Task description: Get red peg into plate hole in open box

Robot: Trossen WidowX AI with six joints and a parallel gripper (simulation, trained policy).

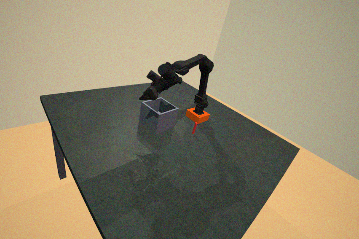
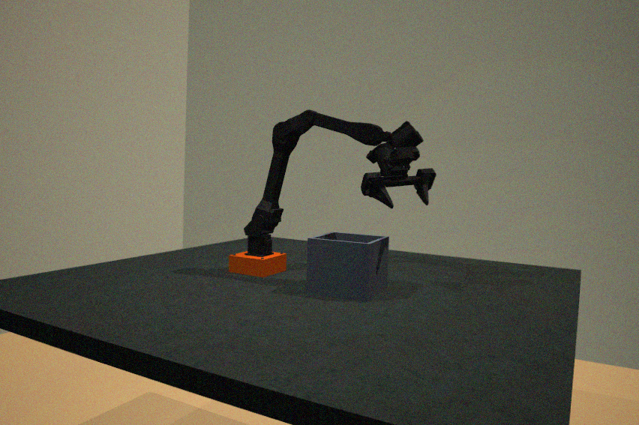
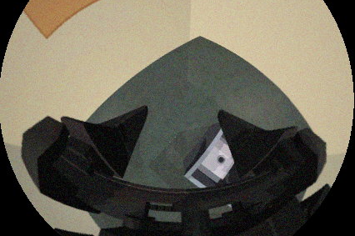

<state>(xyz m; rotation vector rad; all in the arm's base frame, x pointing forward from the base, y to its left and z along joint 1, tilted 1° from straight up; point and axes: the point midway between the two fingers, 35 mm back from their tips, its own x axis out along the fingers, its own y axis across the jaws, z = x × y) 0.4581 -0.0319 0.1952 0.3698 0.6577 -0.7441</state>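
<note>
Now: the red peg 310 mm behind my gripper tip, 170 mm to the left of it and 190 mm below it. The rest, counted from my gripper tip: plate 150 mm behind, 10 mm to the right, 180 mm below.
</note>
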